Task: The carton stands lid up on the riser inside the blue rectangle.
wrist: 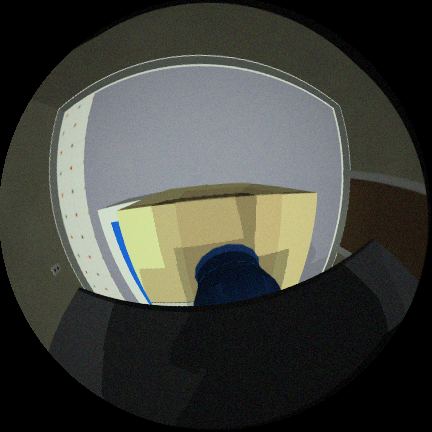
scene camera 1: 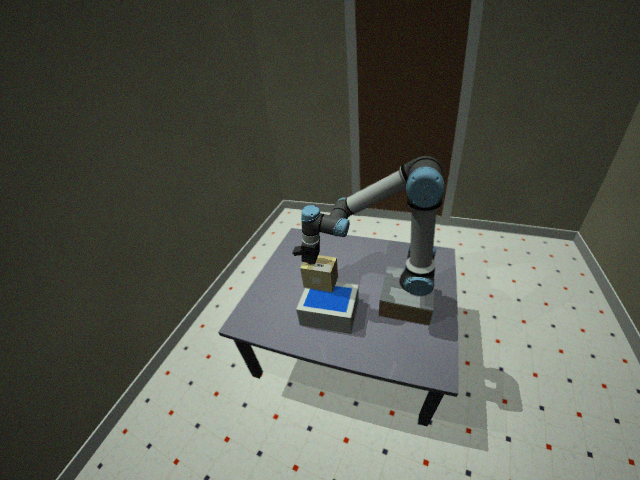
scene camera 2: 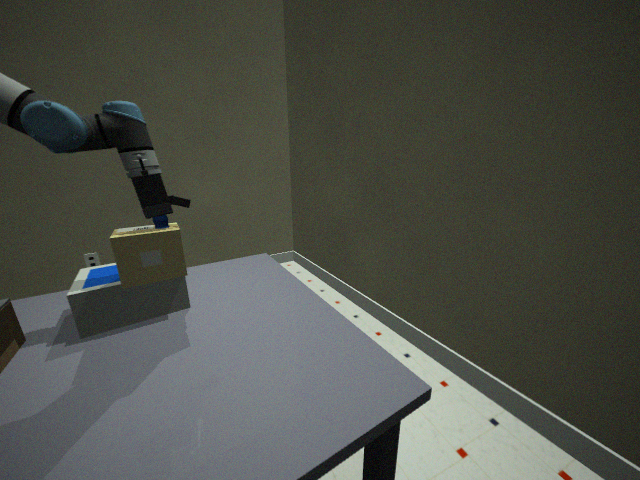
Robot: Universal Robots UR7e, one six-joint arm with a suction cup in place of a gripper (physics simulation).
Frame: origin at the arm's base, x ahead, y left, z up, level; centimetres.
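Seen in the pictures: hand, its tool point: [wrist: 227, 251] [scene camera 1: 310, 263] [scene camera 2: 165, 231].
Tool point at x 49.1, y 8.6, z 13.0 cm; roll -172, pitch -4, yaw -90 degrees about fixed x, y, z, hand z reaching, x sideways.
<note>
Offsets run from my tool point to a thing's middle. Level surfaces: height alone.
A tan carton @(dz -5.3, dx -4.0, dy +0.1 cm) [scene camera 1: 317, 277] [scene camera 2: 149, 258] [wrist: 210, 220] hangs on my suction cup [scene camera 1: 310, 261] [scene camera 2: 161, 222] [wrist: 232, 272]. The cup sits on its upper face, off-centre, where a printed label shows in the scene views. The carton looks roughly upright. It is over the back left part of the pale riser @(dz -17.8, dx -9.8, dy +8.6 cm) [scene camera 1: 325, 320] [scene camera 2: 103, 311] [wrist: 106, 220], overlapping an edge of the blue rectangle @(dz -11.8, dx -9.8, dy +8.6 cm) [scene camera 1: 330, 300] [scene camera 2: 100, 276] [wrist: 125, 255] in view. Much of the blue shows beside it in scene camera 1. Whether the carton's underside touches the riser I cannot tell.
The riser stands on a grey-purple table @(dz -23.8 cm) [scene camera 1: 403, 356] [scene camera 2: 258, 361] [wrist: 210, 125]. The arm's base stands on a brown-sided block [scene camera 1: 405, 311] [scene camera 2: 7, 330] to the right of the riser in scene camera 1. Walls stand beyond the table.
</note>
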